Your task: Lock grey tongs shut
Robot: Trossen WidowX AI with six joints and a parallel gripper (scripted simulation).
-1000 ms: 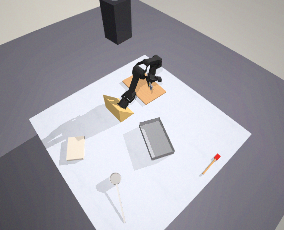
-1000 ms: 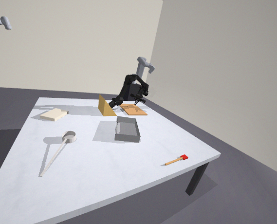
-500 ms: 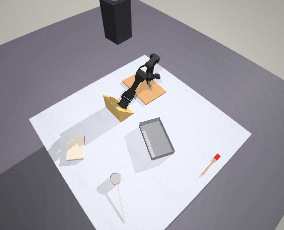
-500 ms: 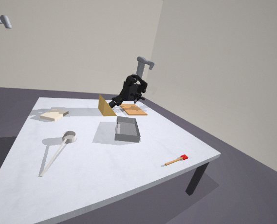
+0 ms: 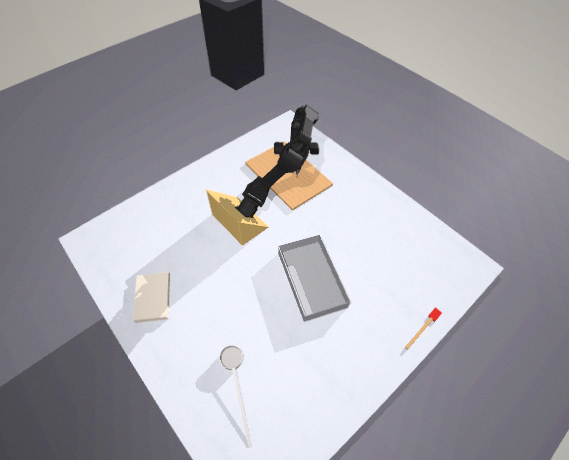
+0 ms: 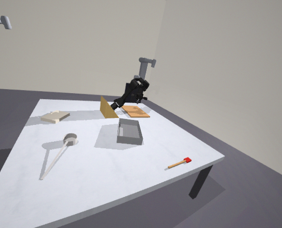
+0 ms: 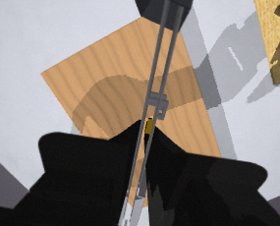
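The wooden board is 50 mm behind my gripper tip, 20 mm to the left of it and 110 mm below it. From my gripper tip the other things lie so: cream block: 20 mm ahead, 790 mm to the right, 100 mm below; then grey roasting tin: 390 mm ahead, 320 mm to the right, 90 mm below.
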